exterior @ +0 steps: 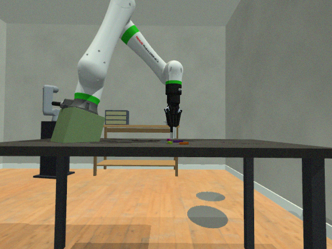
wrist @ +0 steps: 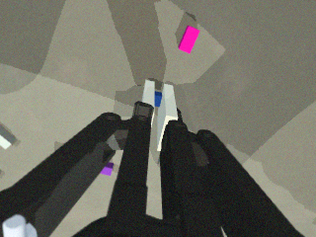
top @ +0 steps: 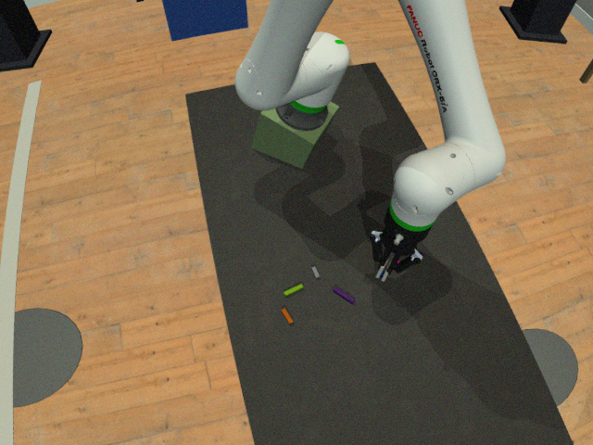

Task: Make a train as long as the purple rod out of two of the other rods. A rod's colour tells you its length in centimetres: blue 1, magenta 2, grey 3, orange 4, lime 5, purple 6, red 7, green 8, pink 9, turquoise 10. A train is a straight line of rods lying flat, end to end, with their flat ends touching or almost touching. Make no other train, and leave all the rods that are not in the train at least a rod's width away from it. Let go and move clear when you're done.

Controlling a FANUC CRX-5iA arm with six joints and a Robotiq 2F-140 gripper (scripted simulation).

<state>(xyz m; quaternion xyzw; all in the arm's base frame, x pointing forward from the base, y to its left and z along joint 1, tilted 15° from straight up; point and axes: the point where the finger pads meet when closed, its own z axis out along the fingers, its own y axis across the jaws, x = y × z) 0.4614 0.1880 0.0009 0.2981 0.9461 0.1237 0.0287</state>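
The blue rod is 30 mm below my hand. The rest, counted from my hand: magenta rod (30 mm behind, 40 mm to the left, 40 mm below); then grey rod (20 mm behind, 170 mm to the right, 40 mm below); then purple rod (40 mm ahead, 100 mm to the right, 40 mm below).
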